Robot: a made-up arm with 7 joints. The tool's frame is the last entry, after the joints. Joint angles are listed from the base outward.
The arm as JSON. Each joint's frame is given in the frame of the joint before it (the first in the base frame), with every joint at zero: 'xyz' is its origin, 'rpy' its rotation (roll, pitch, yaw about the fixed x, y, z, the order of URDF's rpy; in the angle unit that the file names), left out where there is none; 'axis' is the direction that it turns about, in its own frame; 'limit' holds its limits. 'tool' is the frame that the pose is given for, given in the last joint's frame.
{
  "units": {
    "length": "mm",
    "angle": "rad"
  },
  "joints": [
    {
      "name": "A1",
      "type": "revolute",
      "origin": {
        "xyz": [
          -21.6,
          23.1,
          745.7
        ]
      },
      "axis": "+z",
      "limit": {
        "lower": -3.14,
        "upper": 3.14
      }
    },
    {
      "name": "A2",
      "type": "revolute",
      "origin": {
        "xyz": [
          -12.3,
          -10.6,
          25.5
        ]
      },
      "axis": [
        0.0,
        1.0,
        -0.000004
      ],
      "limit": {
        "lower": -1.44,
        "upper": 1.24
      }
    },
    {
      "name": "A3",
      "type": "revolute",
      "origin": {
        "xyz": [
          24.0,
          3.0,
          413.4
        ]
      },
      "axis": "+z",
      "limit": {
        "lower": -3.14,
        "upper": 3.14
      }
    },
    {
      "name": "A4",
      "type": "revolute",
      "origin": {
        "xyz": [
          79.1,
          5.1,
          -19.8
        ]
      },
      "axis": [
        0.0,
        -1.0,
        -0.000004
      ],
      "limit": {
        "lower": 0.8,
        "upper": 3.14
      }
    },
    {
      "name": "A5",
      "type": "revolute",
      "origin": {
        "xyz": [
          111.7,
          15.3,
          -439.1
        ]
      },
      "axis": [
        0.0,
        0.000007,
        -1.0
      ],
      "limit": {
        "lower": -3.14,
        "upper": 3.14
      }
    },
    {
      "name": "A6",
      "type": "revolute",
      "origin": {
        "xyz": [
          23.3,
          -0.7,
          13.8
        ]
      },
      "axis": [
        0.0,
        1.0,
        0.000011
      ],
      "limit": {
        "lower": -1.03,
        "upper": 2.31
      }
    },
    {
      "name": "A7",
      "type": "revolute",
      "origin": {
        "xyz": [
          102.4,
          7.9,
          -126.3
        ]
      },
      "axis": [
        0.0,
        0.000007,
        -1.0
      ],
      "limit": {
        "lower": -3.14,
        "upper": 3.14
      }
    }
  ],
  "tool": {
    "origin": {
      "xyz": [
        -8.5,
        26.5,
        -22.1
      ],
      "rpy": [
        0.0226,
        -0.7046,
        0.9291
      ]
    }
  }
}
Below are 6 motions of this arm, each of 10 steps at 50 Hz.
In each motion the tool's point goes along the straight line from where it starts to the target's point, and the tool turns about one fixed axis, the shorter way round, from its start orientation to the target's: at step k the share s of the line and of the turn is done. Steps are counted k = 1, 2, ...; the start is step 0. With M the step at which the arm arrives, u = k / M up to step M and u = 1 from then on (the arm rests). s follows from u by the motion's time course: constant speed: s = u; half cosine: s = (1 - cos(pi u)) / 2; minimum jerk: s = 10 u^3 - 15 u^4 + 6 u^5.
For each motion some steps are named. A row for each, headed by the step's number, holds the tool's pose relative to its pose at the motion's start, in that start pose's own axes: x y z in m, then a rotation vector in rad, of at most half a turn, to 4 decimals.
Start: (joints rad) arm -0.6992 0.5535 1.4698 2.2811 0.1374 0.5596 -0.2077
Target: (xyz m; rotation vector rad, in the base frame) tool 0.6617 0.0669 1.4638 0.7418 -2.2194 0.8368
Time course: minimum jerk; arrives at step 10
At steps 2, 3, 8, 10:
2: -0.0037 0.0004 0.0008 -0.0012 0.0061 -0.0086
3: -0.0104 0.0012 0.0023 -0.0033 0.0173 -0.0243
8: -0.0599 0.0068 0.0135 -0.0189 0.0997 -0.1405
10: -0.0636 0.0072 0.0143 -0.0200 0.1058 -0.1492

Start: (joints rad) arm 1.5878 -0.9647 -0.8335 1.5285 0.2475 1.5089 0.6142
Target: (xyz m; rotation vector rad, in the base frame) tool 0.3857 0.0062 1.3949 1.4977 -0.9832 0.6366
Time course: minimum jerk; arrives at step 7
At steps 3, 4, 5, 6, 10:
3: -0.0039 0.0016 -0.0028 0.0092 0.0169 0.0012
4: -0.0066 0.0028 -0.0048 0.0158 0.0291 0.0020
5: -0.0090 0.0037 -0.0065 0.0214 0.0394 0.0027
6: -0.0103 0.0043 -0.0074 0.0244 0.0450 0.0031
10: -0.0105 0.0044 -0.0076 0.0250 0.0461 0.0032

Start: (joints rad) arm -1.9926 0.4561 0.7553 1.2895 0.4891 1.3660 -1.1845
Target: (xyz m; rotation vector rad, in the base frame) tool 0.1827 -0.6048 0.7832 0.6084 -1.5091 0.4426
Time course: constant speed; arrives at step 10
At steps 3, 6, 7, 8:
3: -0.0154 -0.0001 0.0080 -0.0151 -0.0107 -0.0144
6: -0.0308 -0.0002 0.0159 -0.0302 -0.0214 -0.0288
7: -0.0360 -0.0002 0.0186 -0.0352 -0.0250 -0.0336
8: -0.0411 -0.0002 0.0212 -0.0403 -0.0286 -0.0384

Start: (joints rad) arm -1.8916 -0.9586 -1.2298 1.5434 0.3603 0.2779 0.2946
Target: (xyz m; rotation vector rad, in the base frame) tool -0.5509 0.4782 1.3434 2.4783 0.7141 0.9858
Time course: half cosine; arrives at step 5
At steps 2, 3, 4, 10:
2: -0.0135 0.0165 -0.0053 0.0197 0.0140 -0.0108
3: -0.0255 0.0313 -0.0100 0.0374 0.0265 -0.0204
4: -0.0353 0.0433 -0.0138 0.0517 0.0367 -0.0282
10: -0.0390 0.0478 -0.0152 0.0571 0.0406 -0.0312

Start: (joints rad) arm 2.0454 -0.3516 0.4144 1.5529 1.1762 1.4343 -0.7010
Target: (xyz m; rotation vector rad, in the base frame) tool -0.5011 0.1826 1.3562 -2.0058 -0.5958 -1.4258
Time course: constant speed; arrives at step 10
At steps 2, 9, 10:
2: -0.0096 -0.0041 0.0058 -0.0270 -0.0074 -0.0376
9: -0.0431 -0.0185 0.0260 -0.1217 -0.0331 -0.1693
10: -0.0478 -0.0205 0.0289 -0.1352 -0.0368 -0.1881

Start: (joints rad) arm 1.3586 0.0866 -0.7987 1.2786 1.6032 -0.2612 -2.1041
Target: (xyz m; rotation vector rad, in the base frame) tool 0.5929 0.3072 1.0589 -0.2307 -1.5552 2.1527
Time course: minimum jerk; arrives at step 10
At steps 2, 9, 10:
2: 0.0005 0.0001 -0.0009 0.0050 -0.0064 0.0059
9: 0.0083 0.0016 -0.0149 0.0859 -0.1088 0.1018
10: 0.0083 0.0016 -0.0150 0.0866 -0.1097 0.1027

